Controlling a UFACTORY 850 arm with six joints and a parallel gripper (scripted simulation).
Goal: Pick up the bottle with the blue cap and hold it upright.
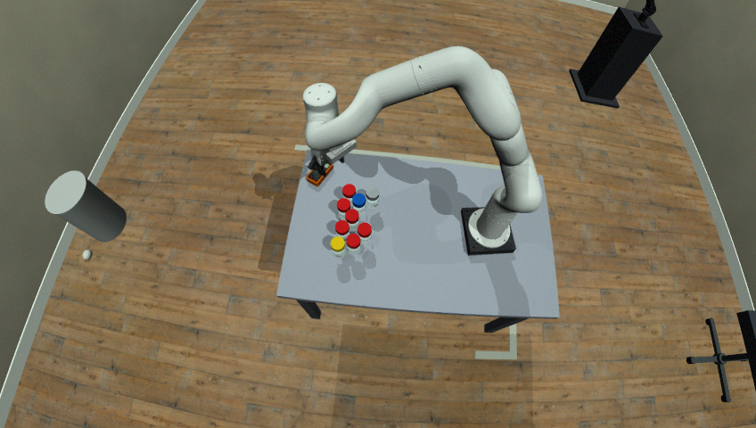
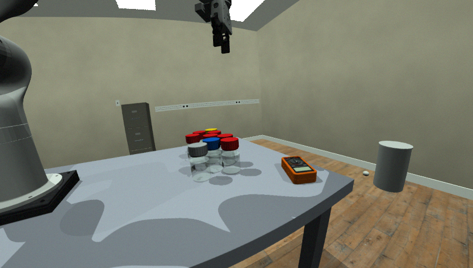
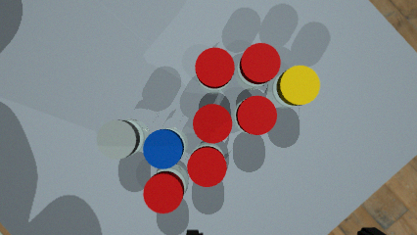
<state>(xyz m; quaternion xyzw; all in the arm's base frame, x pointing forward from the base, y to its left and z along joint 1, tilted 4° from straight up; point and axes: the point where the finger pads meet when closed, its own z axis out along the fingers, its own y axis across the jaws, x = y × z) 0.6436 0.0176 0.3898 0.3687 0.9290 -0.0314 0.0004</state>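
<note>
The blue-capped bottle lies 8 cm behind my hand, 5 cm to the right of it and 37 cm below it. The rest, counted from my hand: grey-capped bottle: 14 cm behind, 9 cm to the right, 37 cm below; yellow-capped bottle: 2 cm behind, 14 cm to the left, 37 cm below; orange multimeter: 11 cm ahead, 23 cm to the right, 40 cm below.
</note>
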